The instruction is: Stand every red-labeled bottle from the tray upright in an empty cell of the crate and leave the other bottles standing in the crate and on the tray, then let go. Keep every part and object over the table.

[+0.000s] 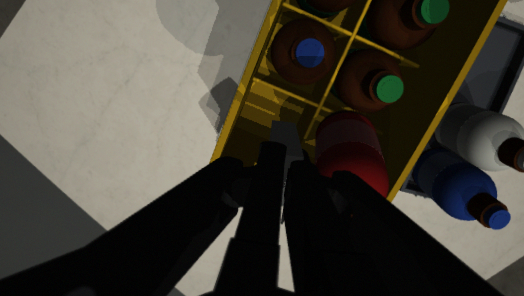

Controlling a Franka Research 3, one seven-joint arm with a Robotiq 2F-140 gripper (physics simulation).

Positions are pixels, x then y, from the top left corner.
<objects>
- my gripper: 280, 140
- blue bottle: 463, 191
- blue bottle: 303, 51
</objects>
